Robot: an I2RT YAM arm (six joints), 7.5 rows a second.
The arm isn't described. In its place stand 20 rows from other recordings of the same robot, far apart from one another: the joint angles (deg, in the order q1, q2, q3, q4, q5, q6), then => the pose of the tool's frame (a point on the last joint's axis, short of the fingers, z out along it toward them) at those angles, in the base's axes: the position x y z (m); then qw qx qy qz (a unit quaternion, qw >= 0).
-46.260 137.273 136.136 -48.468 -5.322 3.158 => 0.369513 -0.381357 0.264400 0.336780 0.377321 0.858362 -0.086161
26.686 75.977 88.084 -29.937 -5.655 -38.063 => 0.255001 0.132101 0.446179 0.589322 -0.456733 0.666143 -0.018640
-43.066 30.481 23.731 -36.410 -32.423 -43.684 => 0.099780 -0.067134 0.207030 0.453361 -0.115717 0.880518 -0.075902
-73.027 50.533 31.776 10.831 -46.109 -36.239 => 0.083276 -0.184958 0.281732 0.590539 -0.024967 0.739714 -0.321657
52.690 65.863 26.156 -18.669 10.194 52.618 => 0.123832 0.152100 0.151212 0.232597 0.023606 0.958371 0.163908
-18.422 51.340 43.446 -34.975 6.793 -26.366 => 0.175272 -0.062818 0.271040 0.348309 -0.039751 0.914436 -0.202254
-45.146 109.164 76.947 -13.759 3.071 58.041 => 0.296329 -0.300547 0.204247 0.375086 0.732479 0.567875 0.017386
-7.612 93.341 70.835 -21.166 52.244 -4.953 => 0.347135 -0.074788 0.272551 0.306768 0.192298 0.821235 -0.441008
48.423 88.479 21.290 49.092 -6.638 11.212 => 0.174266 0.202641 0.140862 0.485218 -0.290056 0.755076 0.332102
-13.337 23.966 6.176 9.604 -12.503 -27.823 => 0.136078 -0.024339 0.187528 0.638327 -0.165457 0.736294 -0.151769
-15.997 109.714 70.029 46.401 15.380 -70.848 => 0.423716 -0.131297 0.264421 0.476776 -0.214540 0.630550 -0.573641
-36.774 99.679 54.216 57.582 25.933 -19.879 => 0.297176 -0.241542 0.263447 0.600289 0.262606 0.580204 -0.483791
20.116 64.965 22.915 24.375 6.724 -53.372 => 0.221712 0.076766 0.199955 0.550880 -0.454427 0.666529 -0.213930
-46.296 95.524 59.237 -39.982 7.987 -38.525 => 0.206704 -0.223432 0.173509 0.041412 0.075420 0.987578 -0.131477
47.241 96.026 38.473 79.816 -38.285 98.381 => 0.203868 0.252963 0.240103 0.057229 -0.018377 0.592429 0.803377
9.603 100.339 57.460 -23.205 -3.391 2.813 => 0.327142 0.057486 0.150339 0.202759 -0.064028 0.975792 0.051172
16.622 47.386 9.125 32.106 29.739 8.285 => 0.172825 0.033165 0.191936 0.671732 0.118726 0.729694 -0.047190
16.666 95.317 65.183 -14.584 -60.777 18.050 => 0.327735 0.130545 0.240964 0.177658 -0.185105 0.798432 0.544684
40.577 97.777 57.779 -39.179 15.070 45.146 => 0.235647 0.189624 0.157114 0.157333 0.051698 0.985669 -0.032094
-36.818 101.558 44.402 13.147 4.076 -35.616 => 0.266620 -0.202749 0.122769 0.295636 0.023542 0.919757 -0.257084
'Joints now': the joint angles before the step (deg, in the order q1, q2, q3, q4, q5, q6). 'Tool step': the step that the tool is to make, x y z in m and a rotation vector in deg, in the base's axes. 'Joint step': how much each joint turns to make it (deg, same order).
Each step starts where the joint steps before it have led.
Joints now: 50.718, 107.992, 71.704, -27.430, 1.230, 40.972
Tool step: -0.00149, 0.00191, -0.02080, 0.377, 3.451, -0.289
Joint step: 0.125, 2.492, -1.369, 1.970, -2.455, 1.620
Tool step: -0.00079, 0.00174, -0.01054, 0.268, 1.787, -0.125
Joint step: 0.133, 1.459, -0.443, 1.012, -1.317, 0.868
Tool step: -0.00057, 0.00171, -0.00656, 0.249, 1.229, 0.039
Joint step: 0.135, 1.025, -0.108, 0.582, -0.984, 0.528
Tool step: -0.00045, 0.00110, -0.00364, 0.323, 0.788, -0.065
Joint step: 0.091, 0.563, -0.088, 0.439, -0.692, 0.462
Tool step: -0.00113, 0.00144, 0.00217, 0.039, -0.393, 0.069
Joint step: 0.296, -0.228, 0.179, -0.125, 0.349, 0.100
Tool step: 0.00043, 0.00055, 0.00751, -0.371, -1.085, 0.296
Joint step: 0.084, -0.753, 0.785, -1.191, 0.910, -0.621
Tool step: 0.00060, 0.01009, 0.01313, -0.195, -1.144, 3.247
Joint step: 0.838, 0.243, 3.603, -2.946, -0.027, -2.620
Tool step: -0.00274, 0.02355, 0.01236, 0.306, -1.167, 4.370
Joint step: 2.281, 2.209, 6.112, -3.083, -0.166, -2.219
